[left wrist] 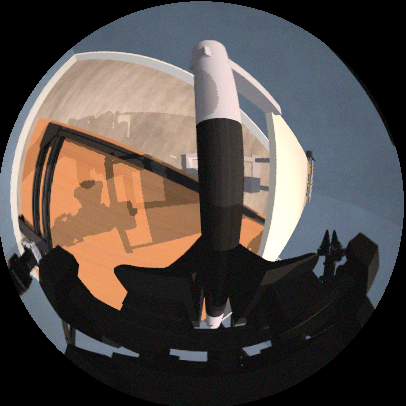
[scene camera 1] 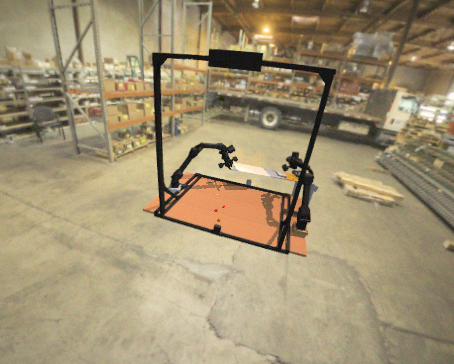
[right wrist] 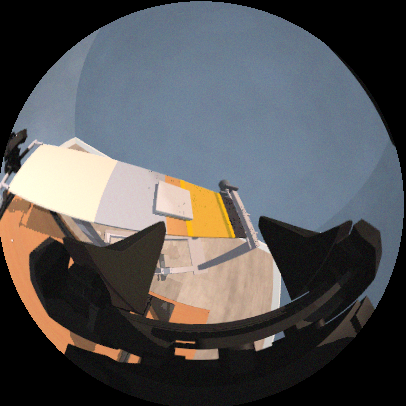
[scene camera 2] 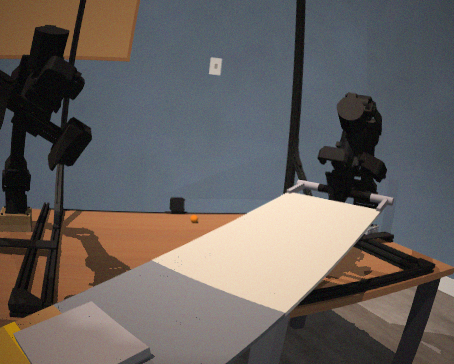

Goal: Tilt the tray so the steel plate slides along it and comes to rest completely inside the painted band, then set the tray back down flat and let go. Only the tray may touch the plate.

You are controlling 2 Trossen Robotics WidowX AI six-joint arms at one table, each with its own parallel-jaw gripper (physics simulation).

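Note:
The long tray [scene camera 1: 252, 170] [scene camera 2: 270, 245] [left wrist: 287, 190] [right wrist: 62, 175] is tilted, its left-gripper end raised. It has cream and grey stretches, an orange strip, the yellow painted band [right wrist: 210, 215] [scene camera 2: 7, 345] and a dark end. The pale square steel plate [scene camera 2: 82, 332] [right wrist: 173, 200] lies flat across the orange strip; one edge overlaps the grey, the other the band's near line, so it is partly outside. My left gripper [scene camera 2: 347, 190] [left wrist: 212, 234] is shut on the tray's end handle [left wrist: 218, 170]. My right gripper [right wrist: 213, 224] is open and empty, near the tray's banded end without touching it.
The far-end handle [right wrist: 242, 207] shows near the right fingers. A grey support [right wrist: 220, 256] is under that end. A black frame [scene camera 1: 159, 130] stands around the table [scene camera 1: 240, 215]. An orange ball [scene camera 1: 218, 220] [scene camera 2: 194, 218] and small red things [scene camera 1: 216, 210] lie on the table.

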